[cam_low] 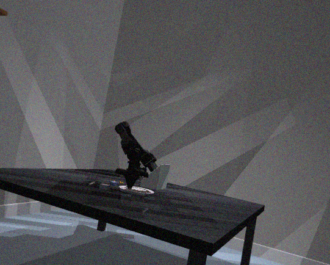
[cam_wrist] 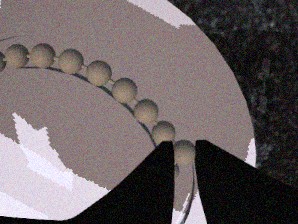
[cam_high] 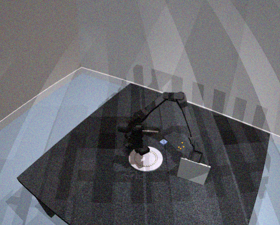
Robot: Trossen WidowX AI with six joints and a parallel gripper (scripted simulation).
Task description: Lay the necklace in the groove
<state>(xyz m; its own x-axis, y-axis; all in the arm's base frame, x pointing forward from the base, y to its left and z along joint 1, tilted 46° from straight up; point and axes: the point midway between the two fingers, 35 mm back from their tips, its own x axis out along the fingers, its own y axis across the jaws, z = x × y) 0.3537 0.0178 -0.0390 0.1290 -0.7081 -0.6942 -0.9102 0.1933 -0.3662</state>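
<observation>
My gripper tip is 7 cm past the round white bead board, 1 cm to the right of it and 1 cm above it. The rest, counted from my gripper tip: small white block (10 cm ahead, 9 cm to the right, 1 cm below); small blue cube (9 cm behind, 17 cm to the right, 1 cm below); thin white stick (5 cm ahead, 22 cm to the right, 2 cm below).
</observation>
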